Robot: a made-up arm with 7 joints.
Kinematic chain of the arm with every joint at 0, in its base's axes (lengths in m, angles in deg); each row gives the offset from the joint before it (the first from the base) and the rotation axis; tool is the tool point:
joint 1: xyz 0 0 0.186 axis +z
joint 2: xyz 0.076 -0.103 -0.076 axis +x
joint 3: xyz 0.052 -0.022 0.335 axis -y
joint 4: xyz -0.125 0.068 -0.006 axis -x
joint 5: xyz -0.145 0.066 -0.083 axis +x
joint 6: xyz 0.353 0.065 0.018 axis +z
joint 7: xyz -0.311 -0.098 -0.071 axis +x
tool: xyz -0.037 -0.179 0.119
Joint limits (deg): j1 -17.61..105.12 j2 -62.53..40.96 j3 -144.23..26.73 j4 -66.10..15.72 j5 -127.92..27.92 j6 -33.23..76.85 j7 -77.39..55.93
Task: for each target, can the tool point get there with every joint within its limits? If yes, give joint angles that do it. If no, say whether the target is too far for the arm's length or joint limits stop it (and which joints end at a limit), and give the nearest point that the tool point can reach.
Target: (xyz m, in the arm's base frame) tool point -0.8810 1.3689 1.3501
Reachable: no: too far | nearest point -0.3018 0.4689 0.5986 | short by 1.308 m
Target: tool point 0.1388 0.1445 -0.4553
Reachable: no: joint limits stop it (at a limit: joint 2, joint 4, joint 5, joint 6) | nearest point 0.1369 0.1425 -0.2162 | short by 0.239 m
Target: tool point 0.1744 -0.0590 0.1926
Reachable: yes | joints 63.62 -28.13 11.26 -30.79 -1.77 16.83 40.27
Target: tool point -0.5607 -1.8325 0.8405
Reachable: no: too far | nearest point -0.1330 -0.6852 0.4994 | short by 1.271 m
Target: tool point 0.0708 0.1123 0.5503
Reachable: yes | joints 56.67 -44.49 -111.39 -37.07 -42.94 31.53 25.22
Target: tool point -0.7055 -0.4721 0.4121
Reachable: no: joint limits stop it (at a limit: joint 1, joint 2, joint 3, joint 5, joint 7) | nearest point -0.4587 -0.3842 0.3856 | short by 0.263 m
